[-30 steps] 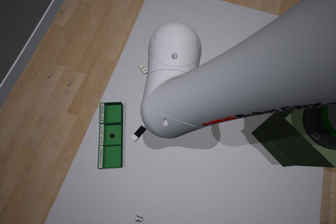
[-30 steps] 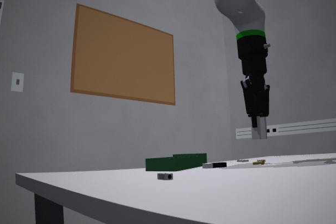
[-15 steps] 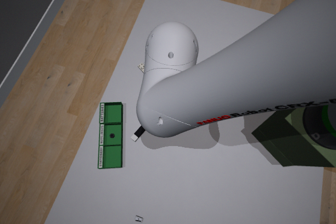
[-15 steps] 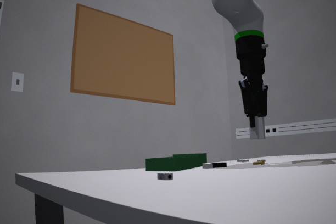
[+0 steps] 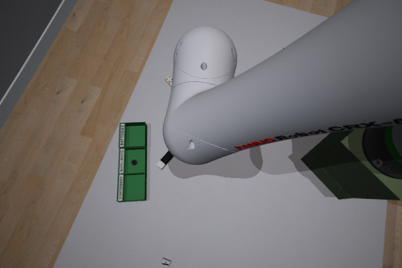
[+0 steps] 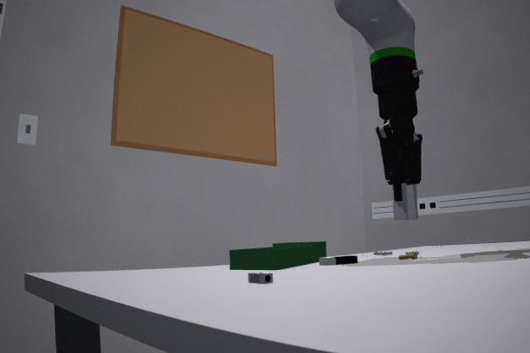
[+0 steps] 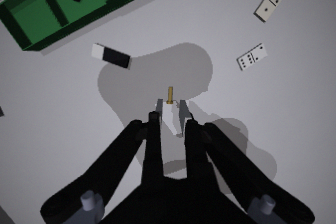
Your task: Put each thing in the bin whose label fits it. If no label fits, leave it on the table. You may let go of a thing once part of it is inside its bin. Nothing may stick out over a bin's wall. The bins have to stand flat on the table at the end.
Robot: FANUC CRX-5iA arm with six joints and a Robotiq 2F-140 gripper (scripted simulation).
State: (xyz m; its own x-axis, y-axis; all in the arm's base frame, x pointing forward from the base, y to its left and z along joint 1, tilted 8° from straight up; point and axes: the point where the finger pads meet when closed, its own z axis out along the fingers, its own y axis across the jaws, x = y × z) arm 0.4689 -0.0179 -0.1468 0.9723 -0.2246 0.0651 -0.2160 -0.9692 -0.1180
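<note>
My gripper is now 10 cm above the brass bolt and 1 cm past it. From my hand the other things lie so: black nut (19 cm ahead, 12 cm to the left, 10 cm below); then grey sharpener (40 cm to the left, 10 cm below, 3 cm ahead); then black-and-white eraser (10 cm to the left, 10 cm below, 10 cm ahead).
</note>
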